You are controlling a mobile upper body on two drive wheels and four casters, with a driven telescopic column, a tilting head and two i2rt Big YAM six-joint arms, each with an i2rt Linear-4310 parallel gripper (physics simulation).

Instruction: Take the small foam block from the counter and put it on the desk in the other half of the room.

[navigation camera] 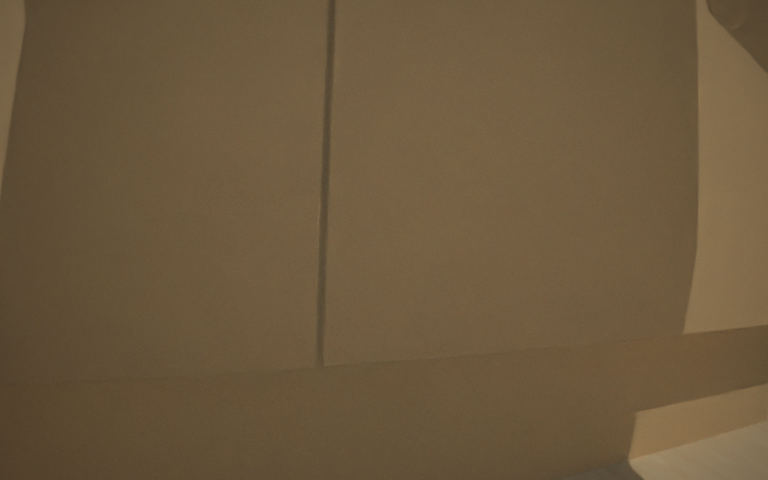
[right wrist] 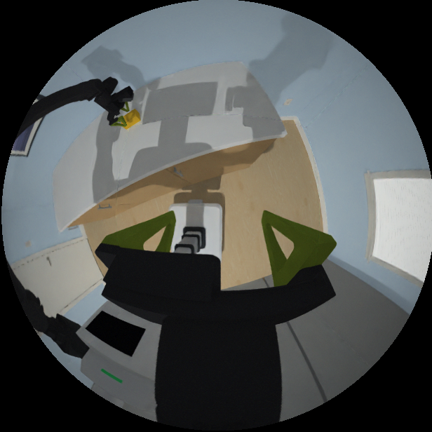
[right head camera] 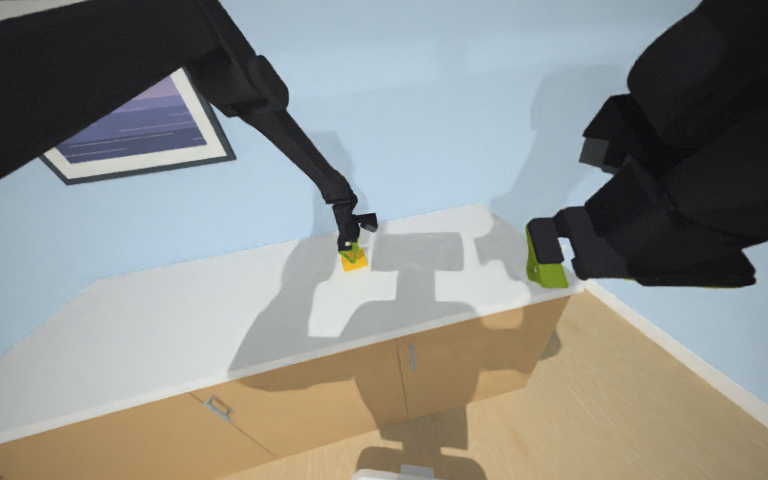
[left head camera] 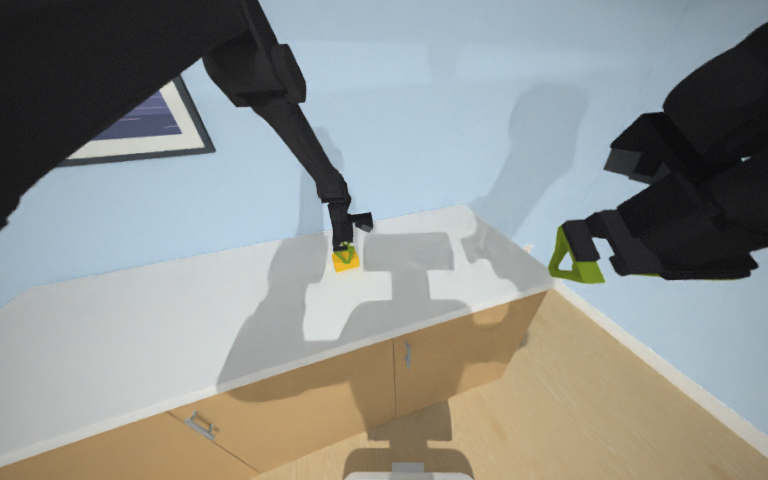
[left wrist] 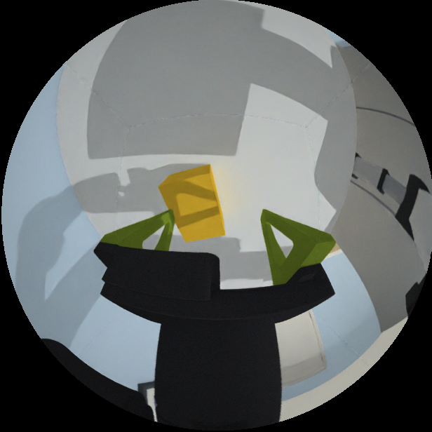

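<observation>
The small foam block is orange-yellow and stands on the white counter. My left gripper is open, low over the counter at the block. In the left wrist view the block is off-centre, nearer the picture-left finger, whose tip overlaps its lower left edge; I cannot tell whether they touch. My right gripper is open and empty, raised at the right, away from the block. The desk cannot be made out in these views.
Wooden cabinet doors are below the counter's front edge. A blue wall with a framed picture is behind it. A white base stands on the wooden floor. A bright window is at the right.
</observation>
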